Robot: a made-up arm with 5 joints.
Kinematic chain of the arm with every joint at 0, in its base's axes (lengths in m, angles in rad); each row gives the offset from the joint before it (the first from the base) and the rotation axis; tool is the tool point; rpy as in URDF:
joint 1: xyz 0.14 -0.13 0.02 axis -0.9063 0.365 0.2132
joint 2: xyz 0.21 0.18 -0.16 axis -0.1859 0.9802 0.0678
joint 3: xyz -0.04 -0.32 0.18 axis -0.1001 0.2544 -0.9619
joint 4: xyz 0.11 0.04 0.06 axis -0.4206 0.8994 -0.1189
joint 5: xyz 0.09 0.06 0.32 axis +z
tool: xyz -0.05 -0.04 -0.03 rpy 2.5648 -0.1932 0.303
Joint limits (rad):
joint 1: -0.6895..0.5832
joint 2: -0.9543..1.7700
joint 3: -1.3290..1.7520
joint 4: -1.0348..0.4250
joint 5: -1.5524..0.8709
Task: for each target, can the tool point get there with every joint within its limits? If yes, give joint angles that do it. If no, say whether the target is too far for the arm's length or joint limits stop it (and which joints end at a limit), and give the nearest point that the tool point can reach.
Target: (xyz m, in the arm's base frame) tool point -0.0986 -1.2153 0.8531
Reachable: no: too far | nearest point 0.2068 -0.5963 0.2933 | short by 0.889 m
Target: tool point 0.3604 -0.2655 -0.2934
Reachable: no: joint limits stop it (at a limit: joint 1, joint 2, joint 3, joint 4) | nearest point 0.0196 -0.3373 -0.2709 | short by 0.349 m
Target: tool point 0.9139 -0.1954 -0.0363
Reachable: yes | joints 0.1508 1.3131 1.3085 -0.5760 0.5846
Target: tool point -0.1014 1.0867 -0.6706
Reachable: no: too far | nearest point -0.1601 -0.0041 -0.0489 | short by 1.257 m
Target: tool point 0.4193 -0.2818 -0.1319
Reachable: no: joint limits stop it (at a limit: joint 1, joint 3, joint 4) | nearest point 0.2872 -0.5586 0.0815 | short by 0.374 m
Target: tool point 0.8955 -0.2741 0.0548
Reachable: yes | joints -0.5797 1.2799 1.3781 -0.4881 -0.6850
